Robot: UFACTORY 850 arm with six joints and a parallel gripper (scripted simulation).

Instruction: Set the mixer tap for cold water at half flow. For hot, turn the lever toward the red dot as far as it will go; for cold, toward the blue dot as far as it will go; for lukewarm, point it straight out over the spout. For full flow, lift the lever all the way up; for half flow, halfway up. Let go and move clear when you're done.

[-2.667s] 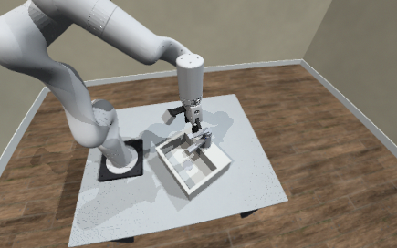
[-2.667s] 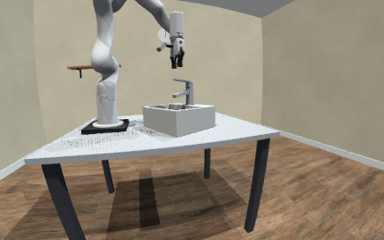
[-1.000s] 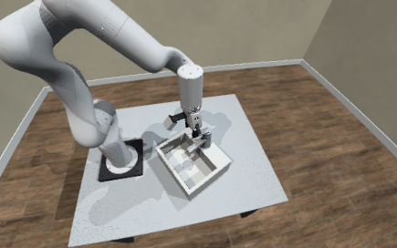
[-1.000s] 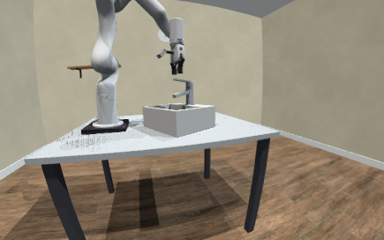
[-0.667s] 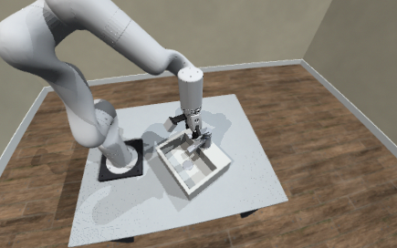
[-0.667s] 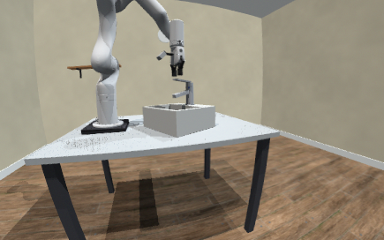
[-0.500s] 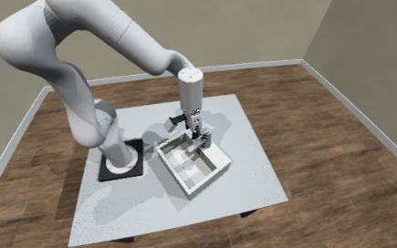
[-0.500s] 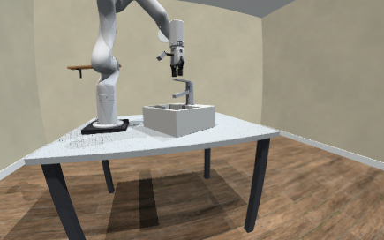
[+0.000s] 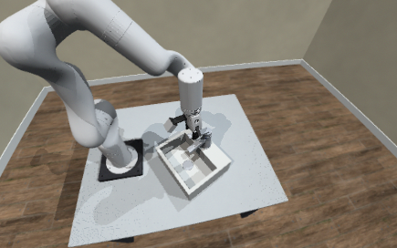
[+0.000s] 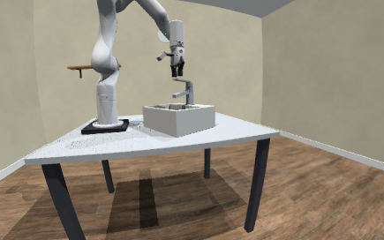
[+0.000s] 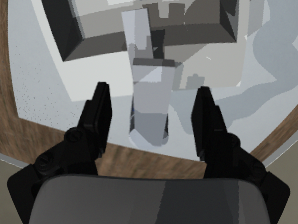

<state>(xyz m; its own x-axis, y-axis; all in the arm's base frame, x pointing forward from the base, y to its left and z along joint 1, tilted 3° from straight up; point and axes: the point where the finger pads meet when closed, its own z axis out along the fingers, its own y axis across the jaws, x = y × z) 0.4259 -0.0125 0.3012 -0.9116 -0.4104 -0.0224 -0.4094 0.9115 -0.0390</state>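
My gripper is now 40 mm above the lever, 30 mm short of it and 10 mm to the right of it. Round my hand: grey mixer tap 90 mm below, 60 mm ahead, 20 mm to the left; then white sink basin 270 mm below, 30 mm to the right, 20 mm behind.
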